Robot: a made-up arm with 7 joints.
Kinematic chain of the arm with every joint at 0, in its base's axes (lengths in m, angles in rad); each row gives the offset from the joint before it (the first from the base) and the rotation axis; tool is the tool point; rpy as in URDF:
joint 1: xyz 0 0 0.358 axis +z
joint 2: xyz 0 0 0 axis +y
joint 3: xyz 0 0 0.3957 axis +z
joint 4: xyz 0.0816 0 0 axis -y
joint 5: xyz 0.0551 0 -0.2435 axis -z
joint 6: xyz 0 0 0 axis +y
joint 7: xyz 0.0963 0 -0.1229 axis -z
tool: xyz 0 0 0 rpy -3.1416 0 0
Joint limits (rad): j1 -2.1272..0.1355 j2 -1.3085..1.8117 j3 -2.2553..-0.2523 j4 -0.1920..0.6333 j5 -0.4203..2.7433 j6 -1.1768..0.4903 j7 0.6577..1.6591
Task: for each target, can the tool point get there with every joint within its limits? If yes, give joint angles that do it. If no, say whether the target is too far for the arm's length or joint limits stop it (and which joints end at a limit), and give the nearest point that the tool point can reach.
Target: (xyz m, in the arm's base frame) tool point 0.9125 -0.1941 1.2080
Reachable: no: too far | nearest point 0.3703 -0.0788 0.7030 | short by 0.750 m
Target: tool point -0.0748 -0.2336 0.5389
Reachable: yes | joints -0.3633 -1.0233 -0.6441 0.2596 1.0828 -0.1366 0.9582
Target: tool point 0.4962 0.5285 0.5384
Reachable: no: joint limits stop it (at a limit: joint 1, joint 3, joint 4, joint 6) | nearest point 0.1049 0.3991 0.4581 | short by 0.420 m
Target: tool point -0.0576 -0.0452 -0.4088
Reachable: no: joint limits stop it (at a limit: joint 2, joint 3, joint 4) | nearest point -0.1117 -0.0877 -0.1037 | short by 0.313 m
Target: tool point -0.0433 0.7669 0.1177
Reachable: no: joint limits stop it (at a limit: joint 1, joint 3, joint 4) | nearest point -0.0383 0.4877 0.2074 | short by 0.293 m
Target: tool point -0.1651 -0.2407 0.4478
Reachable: yes | joints -0.5966 -0.5125 -1.2994 0.1163 0.3040 -0.2473 1.2413
